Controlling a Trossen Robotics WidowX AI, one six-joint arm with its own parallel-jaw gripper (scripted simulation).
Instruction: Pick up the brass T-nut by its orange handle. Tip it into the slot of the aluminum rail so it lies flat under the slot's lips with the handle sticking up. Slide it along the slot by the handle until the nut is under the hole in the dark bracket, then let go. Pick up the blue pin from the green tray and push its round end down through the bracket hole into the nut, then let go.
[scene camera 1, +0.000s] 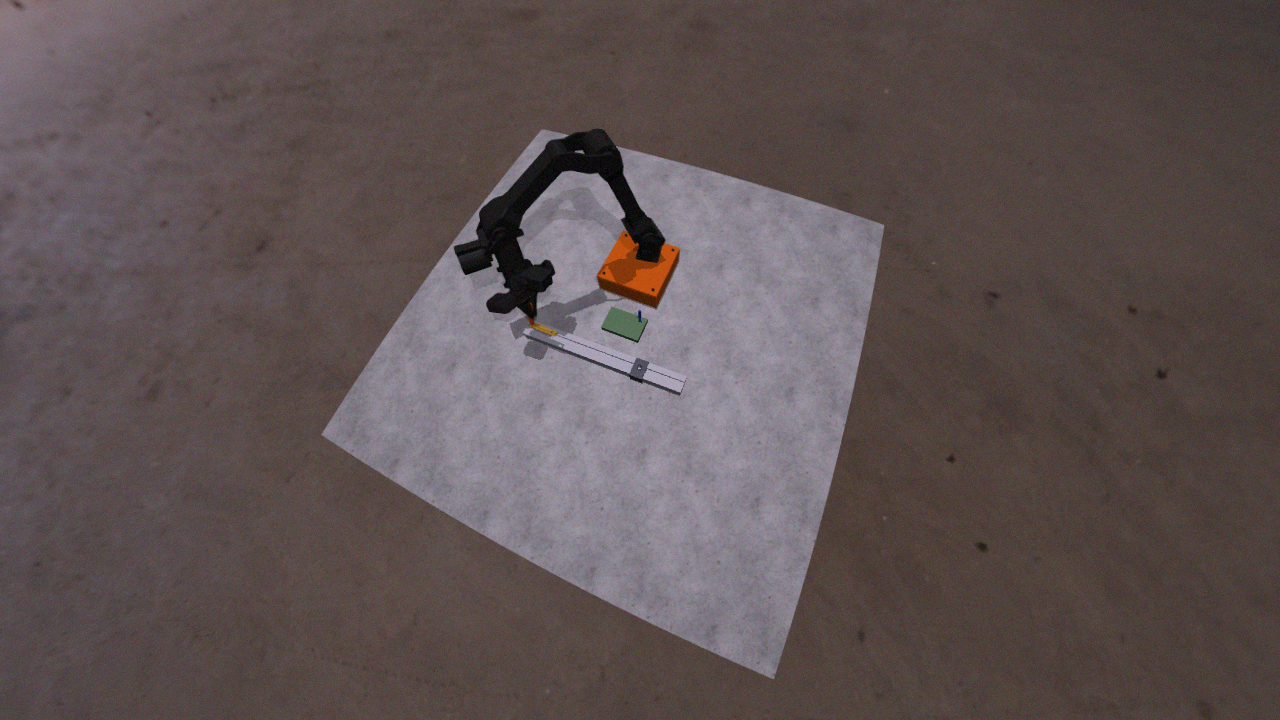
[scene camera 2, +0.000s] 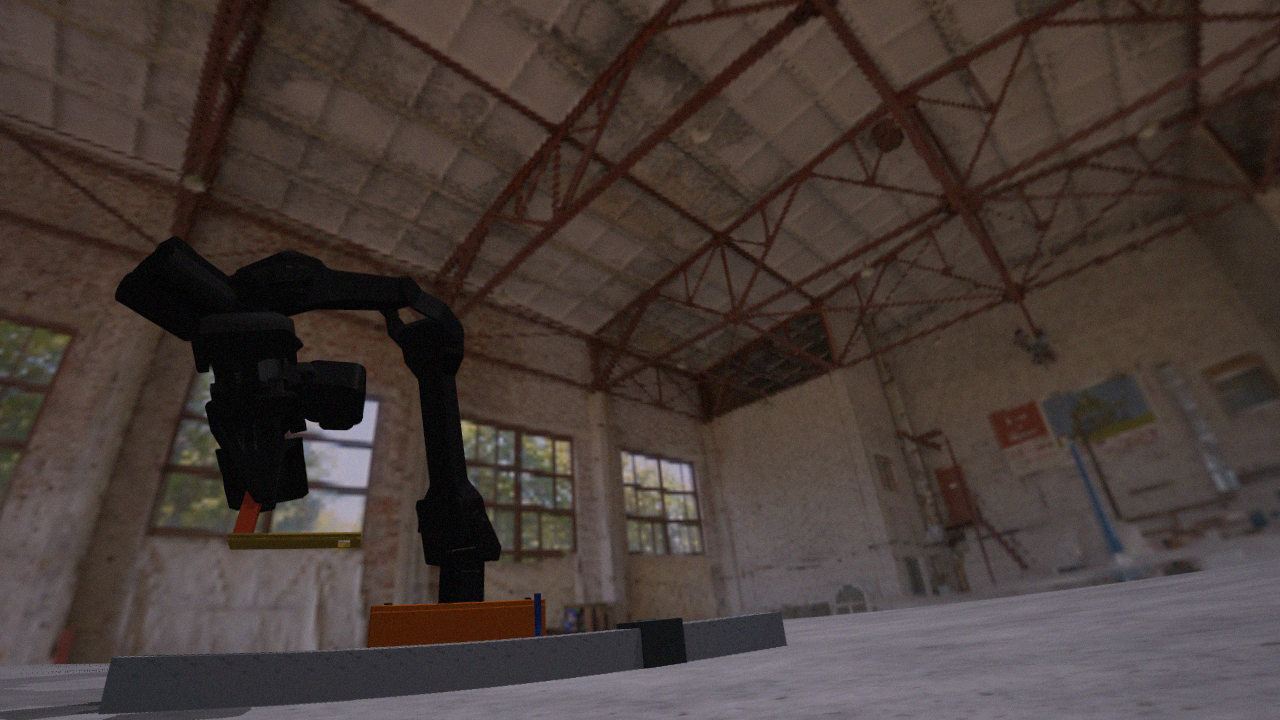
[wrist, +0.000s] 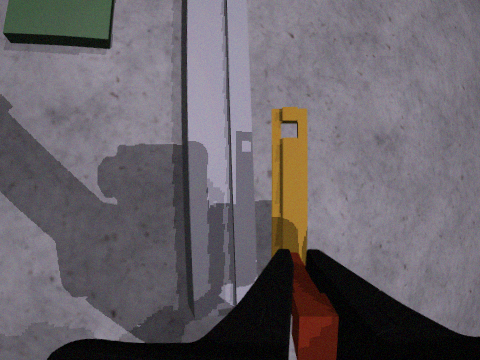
Scene:
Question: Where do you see my gripper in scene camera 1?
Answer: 533, 317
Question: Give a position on an aluminum rail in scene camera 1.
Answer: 637, 369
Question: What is my gripper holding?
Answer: A brass T-nut.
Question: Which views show my gripper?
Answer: Scene camera 1, scene camera 2 and the wrist view: all of them.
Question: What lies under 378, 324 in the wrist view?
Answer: My gripper.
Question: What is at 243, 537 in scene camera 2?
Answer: A brass T-nut.

